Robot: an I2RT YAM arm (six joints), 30 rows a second.
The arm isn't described. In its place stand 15 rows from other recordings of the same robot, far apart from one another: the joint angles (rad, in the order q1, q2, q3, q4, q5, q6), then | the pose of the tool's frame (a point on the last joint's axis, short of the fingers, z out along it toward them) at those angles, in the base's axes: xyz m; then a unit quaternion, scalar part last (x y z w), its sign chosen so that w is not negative.
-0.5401 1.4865 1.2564 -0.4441 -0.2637 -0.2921 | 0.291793, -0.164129, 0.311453, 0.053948, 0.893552, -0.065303, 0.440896
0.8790 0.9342 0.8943 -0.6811 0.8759 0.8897 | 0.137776, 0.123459, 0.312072, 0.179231, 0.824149, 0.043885, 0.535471
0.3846 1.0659 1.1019 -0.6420 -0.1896 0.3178 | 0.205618, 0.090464, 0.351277, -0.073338, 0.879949, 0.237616, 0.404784
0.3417 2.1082 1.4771 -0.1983 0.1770 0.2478 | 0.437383, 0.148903, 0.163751, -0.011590, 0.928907, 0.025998, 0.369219
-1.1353 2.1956 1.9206 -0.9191 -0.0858 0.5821 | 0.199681, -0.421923, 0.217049, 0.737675, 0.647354, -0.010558, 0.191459
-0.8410 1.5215 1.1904 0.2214 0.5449 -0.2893 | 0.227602, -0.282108, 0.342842, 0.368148, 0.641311, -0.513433, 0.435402
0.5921 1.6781 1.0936 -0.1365 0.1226 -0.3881 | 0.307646, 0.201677, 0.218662, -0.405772, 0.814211, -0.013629, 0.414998
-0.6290 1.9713 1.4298 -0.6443 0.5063 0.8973 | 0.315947, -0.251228, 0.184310, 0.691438, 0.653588, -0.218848, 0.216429
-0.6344 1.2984 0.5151 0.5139 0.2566 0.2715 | 0.211657, -0.166971, 0.208546, 0.415023, 0.675629, -0.208544, 0.572530
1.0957 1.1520 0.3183 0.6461 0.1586 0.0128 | 0.109740, 0.201047, 0.193254, -0.352416, 0.684020, 0.282726, 0.572700
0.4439 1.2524 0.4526 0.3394 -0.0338 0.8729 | 0.224610, 0.108147, 0.181639, 0.172157, 0.832099, 0.333827, 0.408084
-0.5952 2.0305 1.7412 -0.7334 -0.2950 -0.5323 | 0.374589, -0.241139, 0.245474, -0.009811, 0.953010, -0.023456, 0.301871
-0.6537 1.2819 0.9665 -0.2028 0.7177 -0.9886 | 0.211129, -0.191230, 0.297667, 0.039018, 0.827674, -0.551170, 0.098213
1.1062 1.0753 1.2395 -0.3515 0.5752 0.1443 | 0.119662, 0.195536, 0.425651, -0.181236, 0.738427, 0.180897, 0.623823
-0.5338 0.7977 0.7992 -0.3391 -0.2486 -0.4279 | 0.161932, -0.085532, 0.326888, -0.028747, 0.812216, -0.175723, 0.555519
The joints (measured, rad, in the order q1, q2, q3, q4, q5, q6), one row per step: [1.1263 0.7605 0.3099 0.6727 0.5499 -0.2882]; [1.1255 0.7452 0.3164 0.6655 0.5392 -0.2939]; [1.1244 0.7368 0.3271 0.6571 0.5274 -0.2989]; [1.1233 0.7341 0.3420 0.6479 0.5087 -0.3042]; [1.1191 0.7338 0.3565 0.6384 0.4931 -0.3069]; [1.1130 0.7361 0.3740 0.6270 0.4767 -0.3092]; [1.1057 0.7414 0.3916 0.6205 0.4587 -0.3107]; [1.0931 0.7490 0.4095 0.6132 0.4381 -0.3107]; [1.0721 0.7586 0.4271 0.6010 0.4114 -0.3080]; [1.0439 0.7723 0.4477 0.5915 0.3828 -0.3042]
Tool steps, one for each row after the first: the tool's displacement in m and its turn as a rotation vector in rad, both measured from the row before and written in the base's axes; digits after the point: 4 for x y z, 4 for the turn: [-0.0010 -0.0016 0.0040 0.0074 -0.0115 0.0085]; [-0.0005 -0.0006 0.0042 0.0043 -0.0098 0.0093]; [-0.0002 0.0004 0.0048 0.0013 -0.0107 0.0159]; [0.0005 0.0004 0.0042 0.0009 -0.0074 0.0103]; [0.0009 0.0006 0.0047 -0.0003 -0.0068 0.0092]; [0.0012 0.0008 0.0048 0.0019 -0.0077 0.0097]; [0.0022 0.0008 0.0045 0.0002 -0.0063 0.0072]; [0.0036 0.0005 0.0035 -0.0050 -0.0028 0.0054]; [0.0050 0.0003 0.0042 -0.0030 -0.0031 0.0003]
